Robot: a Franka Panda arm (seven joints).
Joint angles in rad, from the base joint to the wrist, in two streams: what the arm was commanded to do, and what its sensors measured. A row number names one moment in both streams.
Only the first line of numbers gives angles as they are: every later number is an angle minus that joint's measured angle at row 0.
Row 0, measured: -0.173 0.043 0.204 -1.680 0.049 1.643 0.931
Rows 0 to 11, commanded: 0.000 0.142 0.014 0.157 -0.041 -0.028 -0.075; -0.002 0.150 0.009 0.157 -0.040 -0.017 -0.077; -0.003 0.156 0.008 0.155 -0.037 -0.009 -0.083; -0.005 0.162 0.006 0.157 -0.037 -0.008 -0.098; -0.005 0.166 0.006 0.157 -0.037 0.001 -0.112; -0.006 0.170 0.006 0.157 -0.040 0.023 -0.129; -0.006 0.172 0.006 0.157 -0.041 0.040 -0.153; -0.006 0.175 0.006 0.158 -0.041 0.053 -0.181; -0.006 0.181 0.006 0.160 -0.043 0.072 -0.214; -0.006 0.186 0.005 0.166 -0.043 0.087 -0.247; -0.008 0.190 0.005 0.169 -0.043 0.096 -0.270; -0.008 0.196 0.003 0.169 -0.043 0.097 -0.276
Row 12, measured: -0.004 0.172 0.000 0.141 -0.024 0.080 -0.218
